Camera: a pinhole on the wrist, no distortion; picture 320 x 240 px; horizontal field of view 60.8 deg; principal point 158.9 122.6 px. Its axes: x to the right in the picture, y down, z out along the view. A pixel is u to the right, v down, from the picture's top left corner.
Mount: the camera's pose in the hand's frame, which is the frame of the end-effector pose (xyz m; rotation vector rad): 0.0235 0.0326 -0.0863 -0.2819 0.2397 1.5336
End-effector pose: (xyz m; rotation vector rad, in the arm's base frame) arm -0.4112 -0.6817 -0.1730 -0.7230 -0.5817 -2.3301
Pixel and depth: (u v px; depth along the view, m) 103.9 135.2 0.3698
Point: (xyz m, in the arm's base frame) -0.2532 -0.5786 0.0587
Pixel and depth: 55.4 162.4 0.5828
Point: -0.1628 -0.3595 0.1824
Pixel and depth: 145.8 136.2 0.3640
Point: -0.2270 -0.6292 0.0522
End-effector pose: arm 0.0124 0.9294 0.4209 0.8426 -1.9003 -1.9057
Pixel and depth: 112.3 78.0 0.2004
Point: -0.1085 0.9858 0.4691
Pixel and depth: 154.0 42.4 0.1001
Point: -0.0440 0.9024 0.4732
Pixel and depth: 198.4 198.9 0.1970
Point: -0.0364 1.0133 0.5447
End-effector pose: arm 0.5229 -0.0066 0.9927 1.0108 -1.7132 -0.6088
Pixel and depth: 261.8 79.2 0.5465
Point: 0.0315 0.0928 1.2304
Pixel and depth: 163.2 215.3 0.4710
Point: 0.1492 0.1979 0.9452
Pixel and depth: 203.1 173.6 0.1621
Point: 0.4332 0.0559 1.0539
